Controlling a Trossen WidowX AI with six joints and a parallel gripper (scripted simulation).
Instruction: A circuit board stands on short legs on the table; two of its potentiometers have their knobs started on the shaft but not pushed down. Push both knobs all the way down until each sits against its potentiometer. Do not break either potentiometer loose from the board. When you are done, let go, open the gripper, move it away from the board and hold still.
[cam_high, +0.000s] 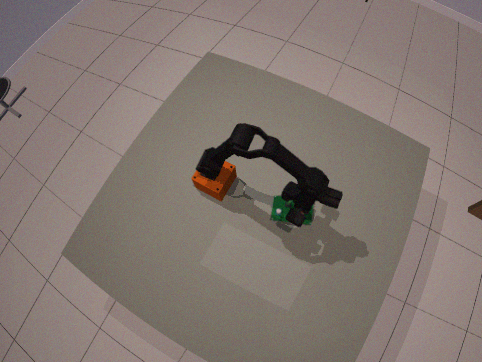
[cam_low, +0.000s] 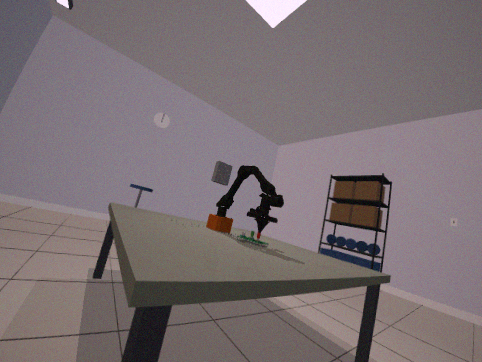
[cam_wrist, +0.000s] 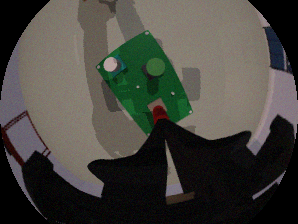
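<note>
Now: the red knob 20 mm below my gripper tip. From my gripper tip the other things lie so: green round knob 60 mm behind, 10 mm to the left, 20 mm below.
</note>
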